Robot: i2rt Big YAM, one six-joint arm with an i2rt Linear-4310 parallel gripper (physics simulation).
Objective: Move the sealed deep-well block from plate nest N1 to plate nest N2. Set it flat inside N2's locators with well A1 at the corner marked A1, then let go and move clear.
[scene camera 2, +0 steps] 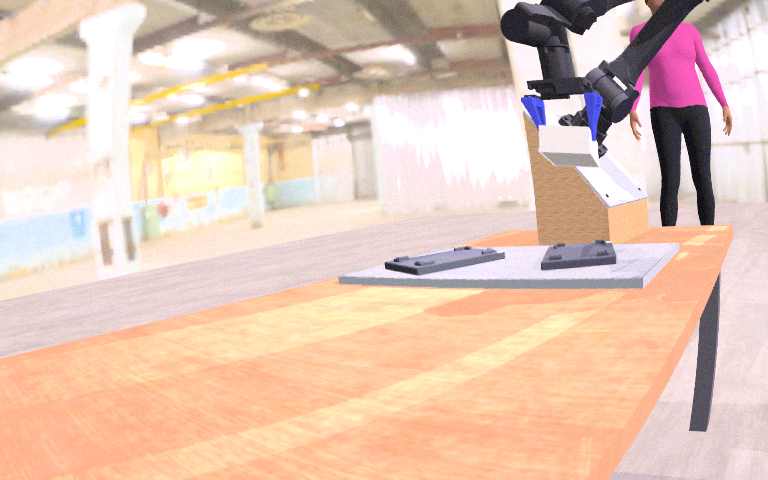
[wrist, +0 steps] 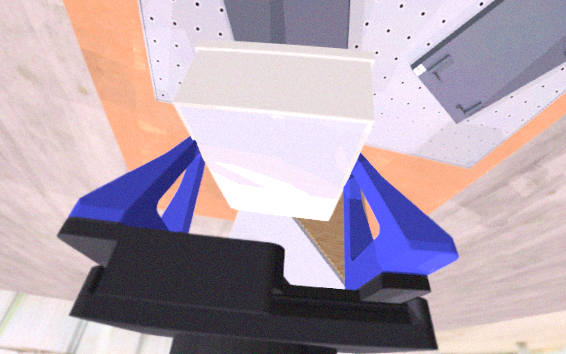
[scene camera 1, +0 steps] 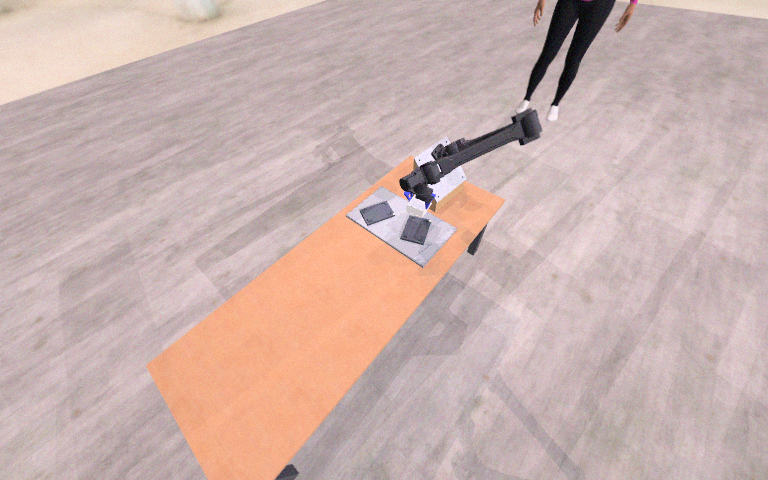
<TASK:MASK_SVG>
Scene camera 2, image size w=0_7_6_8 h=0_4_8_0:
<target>gripper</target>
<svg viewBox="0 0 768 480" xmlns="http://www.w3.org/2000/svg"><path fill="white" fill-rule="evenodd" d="M537 49L543 79L526 82L527 88L529 90L535 89L537 93L540 93L540 96L535 94L524 95L521 98L521 102L533 119L538 132L539 125L546 125L543 100L570 99L570 95L584 94L592 141L595 142L597 121L603 102L600 92L593 89L592 82L585 77L575 77L570 49L554 47L555 52L548 52L547 47Z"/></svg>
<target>white block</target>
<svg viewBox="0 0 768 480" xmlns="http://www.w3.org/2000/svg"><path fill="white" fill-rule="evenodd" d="M539 125L539 153L554 166L600 168L598 162L597 141L592 141L589 127Z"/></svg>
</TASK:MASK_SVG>
